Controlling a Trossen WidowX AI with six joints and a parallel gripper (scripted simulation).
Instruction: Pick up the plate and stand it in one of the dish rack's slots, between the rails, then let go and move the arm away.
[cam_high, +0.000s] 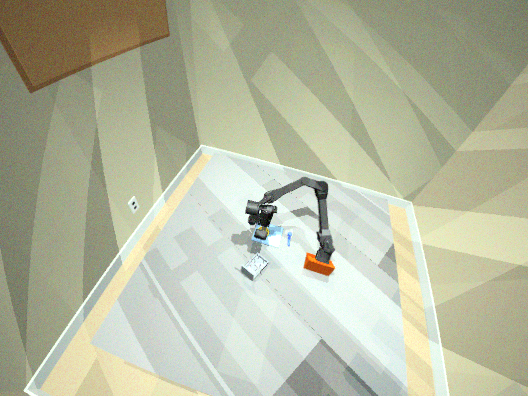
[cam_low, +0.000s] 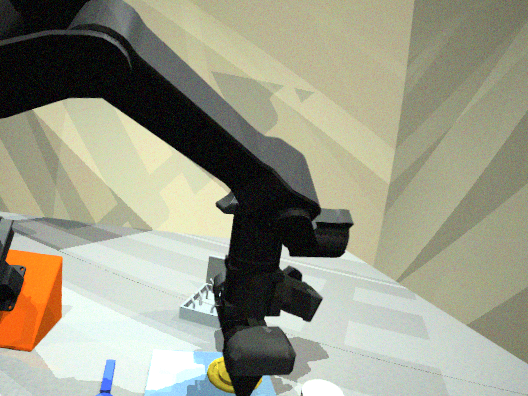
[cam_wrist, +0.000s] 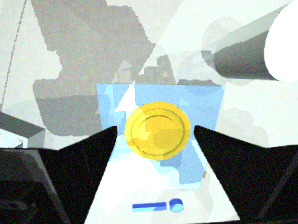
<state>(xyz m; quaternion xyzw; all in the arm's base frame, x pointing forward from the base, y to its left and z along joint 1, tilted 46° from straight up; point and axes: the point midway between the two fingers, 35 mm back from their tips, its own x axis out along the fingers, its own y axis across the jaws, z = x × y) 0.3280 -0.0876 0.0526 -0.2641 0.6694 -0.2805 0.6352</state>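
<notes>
My gripper tip is 30 mm past the light blue mat and 10 mm above it. The rest, counted from my gripper tip: blue spoon (150 mm behind, 20 mm to the right, 10 mm below); then white cup (80 mm to the right, 70 mm ahead, 10 mm above); then yellow plate (right at my gripper tip).
</notes>
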